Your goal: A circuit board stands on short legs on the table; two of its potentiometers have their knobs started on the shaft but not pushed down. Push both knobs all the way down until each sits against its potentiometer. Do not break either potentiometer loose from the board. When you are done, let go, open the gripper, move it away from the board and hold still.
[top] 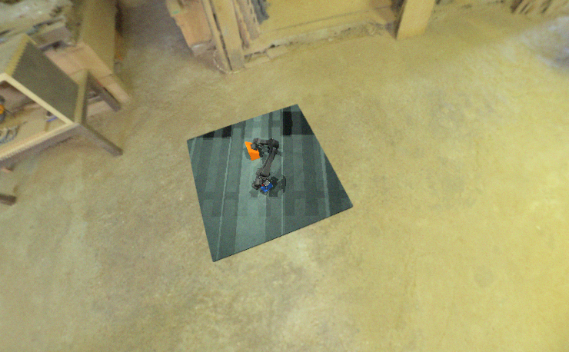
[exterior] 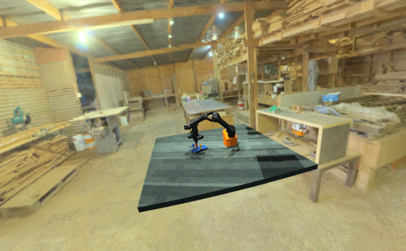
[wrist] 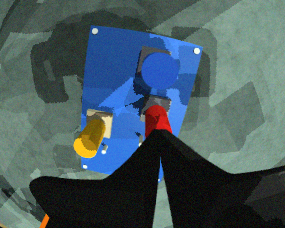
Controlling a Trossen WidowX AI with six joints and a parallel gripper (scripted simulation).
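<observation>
Now: the red knob 10 mm below my gripper tip. Round my gripper tip: yellow knob (40 mm to the left, 40 mm behind, 20 mm below).
</observation>
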